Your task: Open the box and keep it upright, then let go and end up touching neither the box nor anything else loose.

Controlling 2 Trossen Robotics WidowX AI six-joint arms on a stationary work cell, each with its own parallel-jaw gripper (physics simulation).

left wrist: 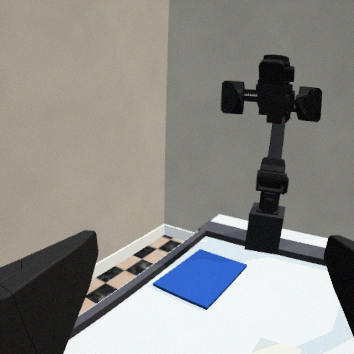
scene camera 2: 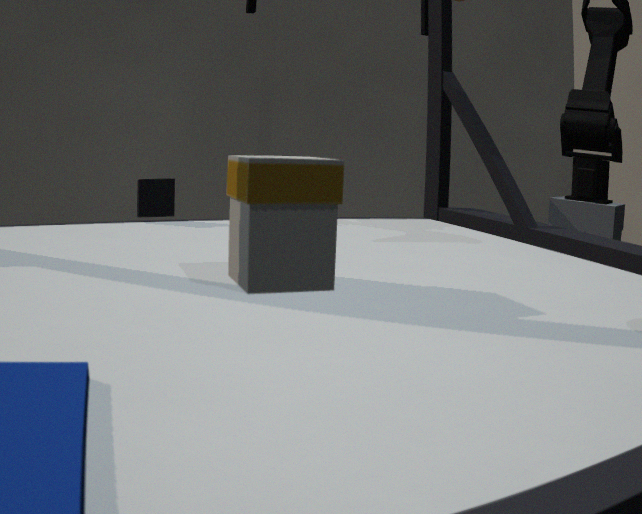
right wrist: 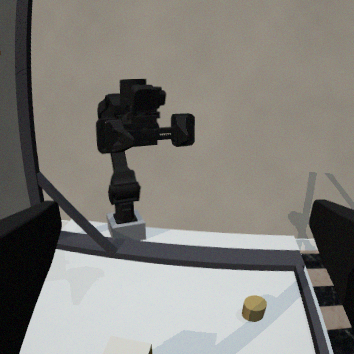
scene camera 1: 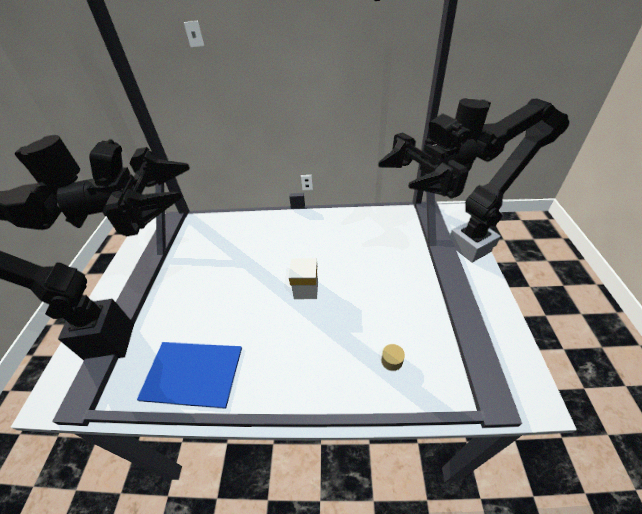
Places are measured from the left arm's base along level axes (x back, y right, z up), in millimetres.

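Where they show: left gripper, fingertip midpoint: (left wrist: 216, 247) (right wrist: 160, 139) (scene camera 1: 393, 174); right gripper, fingertip midpoint: (left wrist: 267, 97) (right wrist: 188, 214) (scene camera 1: 185, 179); left arm's base at its link origin: (scene camera 2: 589, 201) (right wrist: 124, 217) (scene camera 1: 475, 232); right arm's base at its link origin: (left wrist: 267, 209) (scene camera 1: 86, 317).
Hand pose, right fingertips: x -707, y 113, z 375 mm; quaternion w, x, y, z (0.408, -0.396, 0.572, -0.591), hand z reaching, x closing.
Observation:
Things, the pixels of their centre, and the offset from my right fingertips. "spot": a spot on its surface instead. Level surfaces: height alone.
- box at the middle of its body: (scene camera 2: 280, 221) (scene camera 1: 304, 279) dx +192, dy +10, dz -386 mm
- white table at its surface level: dz -433 mm
- blue flat square at a spot on its surface: (scene camera 2: 42, 428) spot: dx -79, dy -116, dz -424 mm
- yellow-brown cylinder at the middle of its body: (right wrist: 253, 308) (scene camera 1: 392, 357) dx +264, dy -284, dz -415 mm
The box (scene camera 1: 304, 290) (scene camera 2: 292, 248) stands upright on the white table (scene camera 1: 278, 369), with its lid (scene camera 1: 303, 269) (scene camera 2: 294, 182) on. The lid has a pale top and a dark yellow rim, and the body is grey. Part of the lid's top also shows at the bottom edge of the right wrist view (right wrist: 127, 346) and of the left wrist view (left wrist: 276, 348). My left gripper (scene camera 1: 396, 175) is open and empty, high above the table, to the right of the box in scene camera 1. My right gripper (scene camera 1: 183, 182) is open and empty, high up at the left. Neither touches the box.
A blue flat square (scene camera 1: 191, 374) (scene camera 2: 42, 428) (left wrist: 201, 278) lies at the front left in scene camera 1. A yellow-brown cylinder (scene camera 1: 392, 356) (right wrist: 254, 308) stands at the front right. Dark frame beams (scene camera 1: 465, 321) border the table, with posts rising at the back.

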